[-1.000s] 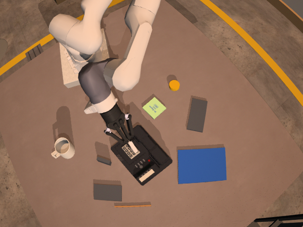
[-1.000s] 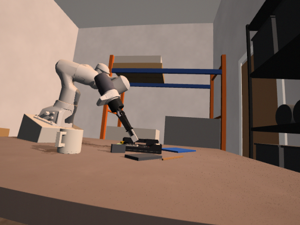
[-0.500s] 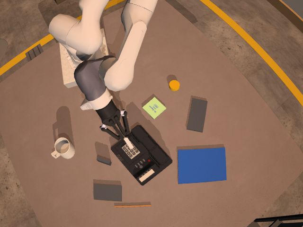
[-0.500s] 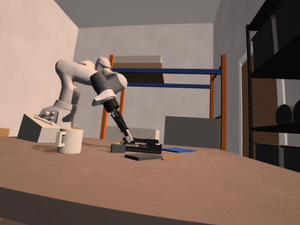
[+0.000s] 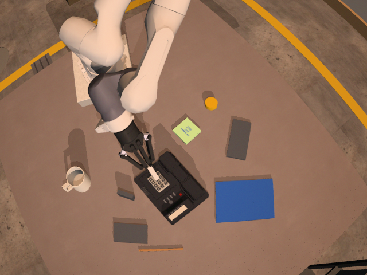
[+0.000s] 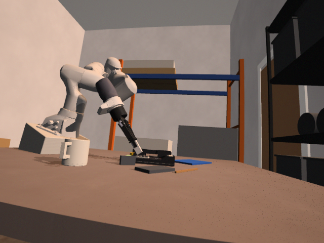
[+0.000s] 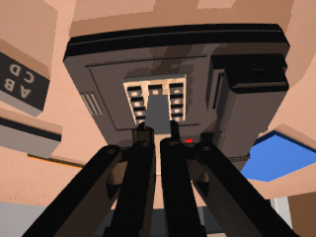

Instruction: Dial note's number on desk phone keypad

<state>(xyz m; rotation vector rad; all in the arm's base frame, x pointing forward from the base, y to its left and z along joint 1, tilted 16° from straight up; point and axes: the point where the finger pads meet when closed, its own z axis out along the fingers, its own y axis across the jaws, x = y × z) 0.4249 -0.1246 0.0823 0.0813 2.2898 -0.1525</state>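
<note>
Right now the handset is 7 cm ahead of my hand, 6 cm to the left of it and 2 cm below it. Round my hand: pencil 22 cm ahead, 18 cm to the right, 7 cm below; grey block 13 cm to the right, 5 cm below, 2 cm behind; note 21 cm to the left, 6 cm below, 5 cm behind.
</note>
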